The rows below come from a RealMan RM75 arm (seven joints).
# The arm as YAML. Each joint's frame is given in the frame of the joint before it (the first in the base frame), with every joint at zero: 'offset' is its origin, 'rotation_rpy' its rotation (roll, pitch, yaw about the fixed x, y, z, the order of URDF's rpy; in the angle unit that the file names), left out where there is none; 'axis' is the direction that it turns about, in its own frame. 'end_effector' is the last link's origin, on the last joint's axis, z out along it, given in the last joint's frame.
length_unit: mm
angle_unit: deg
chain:
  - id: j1
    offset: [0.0, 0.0, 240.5]
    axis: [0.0, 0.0, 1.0]
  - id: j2
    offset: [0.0, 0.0, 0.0]
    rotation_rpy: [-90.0, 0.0, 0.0]
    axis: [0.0, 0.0, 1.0]
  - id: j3
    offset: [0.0, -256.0, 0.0]
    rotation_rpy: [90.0, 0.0, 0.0]
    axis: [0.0, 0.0, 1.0]
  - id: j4
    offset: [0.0, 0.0, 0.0]
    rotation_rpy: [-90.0, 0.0, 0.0]
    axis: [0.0, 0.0, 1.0]
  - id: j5
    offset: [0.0, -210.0, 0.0]
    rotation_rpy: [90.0, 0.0, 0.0]
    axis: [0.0, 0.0, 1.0]
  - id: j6
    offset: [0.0, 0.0, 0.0]
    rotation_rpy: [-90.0, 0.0, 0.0]
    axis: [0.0, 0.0, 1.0]
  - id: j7
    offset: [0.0, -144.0, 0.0]
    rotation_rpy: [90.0, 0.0, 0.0]
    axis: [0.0, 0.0, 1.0]
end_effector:
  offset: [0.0, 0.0, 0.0]
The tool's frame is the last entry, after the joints.
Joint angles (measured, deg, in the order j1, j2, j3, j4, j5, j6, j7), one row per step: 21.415 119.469 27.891 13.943 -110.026 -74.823 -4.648; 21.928 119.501 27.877 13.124 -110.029 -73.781 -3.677; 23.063 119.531 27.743 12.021 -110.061 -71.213 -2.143; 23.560 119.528 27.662 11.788 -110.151 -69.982 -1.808; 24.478 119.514 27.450 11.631 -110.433 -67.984 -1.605; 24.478 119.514 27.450 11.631 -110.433 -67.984 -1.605; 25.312 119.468 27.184 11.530 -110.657 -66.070 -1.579; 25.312 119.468 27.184 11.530 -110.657 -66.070 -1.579; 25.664 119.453 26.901 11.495 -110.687 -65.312 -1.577; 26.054 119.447 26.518 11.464 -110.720 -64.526 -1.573
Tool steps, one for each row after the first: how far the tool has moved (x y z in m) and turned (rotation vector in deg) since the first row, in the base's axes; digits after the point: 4 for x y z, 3 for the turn. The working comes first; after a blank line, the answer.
Tool pose at each row, in the base's axes (x y z in m, rotation vector in deg; the steps are taken from these numbers as rounded here): 0.3179 0.3019 -0.0264 -90.139 22.670 37.891; 0.3201 0.3045 -0.0266 -90.691 23.506 37.430; 0.3227 0.3107 -0.0289 -92.112 25.271 36.395; 0.3230 0.3135 -0.0308 -92.886 25.883 35.833; 0.3217 0.3185 -0.0345 -94.415 26.468 34.938; 0.3217 0.3185 -0.0345 -94.415 26.468 34.938; 0.3208 0.3230 -0.0380 -95.888 26.889 33.898; 0.3208 0.3230 -0.0380 -95.888 26.889 33.898; 0.3201 0.3247 -0.0398 -96.597 26.993 33.476; 0.3192 0.3264 -0.0418 -97.430 27.047 33.053

0.0022 0.0026 -0.0002 -0.795 0.101 -0.594; 0.0048 0.0088 -0.0025 -2.717 0.237 -1.796; 0.0051 0.0116 -0.0044 -3.646 0.111 -2.247; 0.0038 0.0166 -0.0081 -5.263 -0.361 -2.649; 0.0038 0.0166 -0.0081 -5.263 -0.361 -2.649; 0.0029 0.0211 -0.0116 -6.779 -1.004 -3.058; 0.0029 0.0211 -0.0116 -6.779 -1.004 -3.058; 0.0022 0.0228 -0.0134 -7.474 -1.318 -3.150; 0.0013 0.0245 -0.0154 -8.266 -1.679 -3.174
